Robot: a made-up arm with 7 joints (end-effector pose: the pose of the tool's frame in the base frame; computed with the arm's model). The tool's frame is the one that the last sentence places. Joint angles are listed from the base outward.
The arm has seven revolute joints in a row. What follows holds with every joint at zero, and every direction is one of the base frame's.
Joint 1 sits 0.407 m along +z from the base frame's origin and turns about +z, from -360 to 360 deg.
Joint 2 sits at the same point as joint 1 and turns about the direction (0, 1, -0.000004), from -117.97 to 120 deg.
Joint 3 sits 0.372 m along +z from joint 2 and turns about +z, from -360 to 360 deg.
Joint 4 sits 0.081 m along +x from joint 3 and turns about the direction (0, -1, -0.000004), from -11 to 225 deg.
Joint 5 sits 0.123 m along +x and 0.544 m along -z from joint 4 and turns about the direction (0, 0.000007, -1), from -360 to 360 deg.
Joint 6 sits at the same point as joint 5 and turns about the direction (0, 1, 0.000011), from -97 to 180 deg.
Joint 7 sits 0.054 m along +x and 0.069 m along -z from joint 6 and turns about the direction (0, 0.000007, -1), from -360 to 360 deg.
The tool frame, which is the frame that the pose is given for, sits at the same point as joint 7; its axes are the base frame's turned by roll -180, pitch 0 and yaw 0 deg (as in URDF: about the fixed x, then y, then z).
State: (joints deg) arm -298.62 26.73 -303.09 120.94 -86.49 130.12 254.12
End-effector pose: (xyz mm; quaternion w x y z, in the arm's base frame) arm -8.1 732.8 925.8 0.4738 -0.0202 0.8628 -0.1753
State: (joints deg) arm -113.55 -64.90 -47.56 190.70 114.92 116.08 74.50
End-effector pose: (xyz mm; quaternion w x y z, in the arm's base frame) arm 504.3 693.8 728.7 0.3431 0.5257 -0.3829 0.6777
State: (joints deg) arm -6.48 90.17 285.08 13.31 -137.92 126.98 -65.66
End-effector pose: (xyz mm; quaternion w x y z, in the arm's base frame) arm -159.3 -375.9 362.7 0.2488 0.4874 -0.2491 0.7990
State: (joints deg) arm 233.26 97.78 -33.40 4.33 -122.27 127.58 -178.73
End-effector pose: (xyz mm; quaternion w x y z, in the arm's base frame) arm -67.9 280.6 227.8 0.4946 0.5328 -0.4818 -0.4892
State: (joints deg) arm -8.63 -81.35 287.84 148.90 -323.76 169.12 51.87
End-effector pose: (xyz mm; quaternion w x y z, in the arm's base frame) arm -825.1 -125.1 650.3 0.5277 -0.5874 0.4782 -0.3844
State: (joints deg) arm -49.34 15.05 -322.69 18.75 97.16 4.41 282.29
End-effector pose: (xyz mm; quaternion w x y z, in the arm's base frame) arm 334.3 -85.2 150.2 0.1201 -0.9509 0.2795 -0.0563
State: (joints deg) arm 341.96 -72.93 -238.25 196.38 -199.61 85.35 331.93
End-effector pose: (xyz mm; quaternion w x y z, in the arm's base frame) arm -856.8 29.8 786.9 0.3593 0.2703 -0.5984 0.6632
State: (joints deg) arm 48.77 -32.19 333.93 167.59 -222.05 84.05 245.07
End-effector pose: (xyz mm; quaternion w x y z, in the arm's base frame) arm -331.5 -350.8 1284.1 0.1709 0.5999 -0.3455 -0.7011
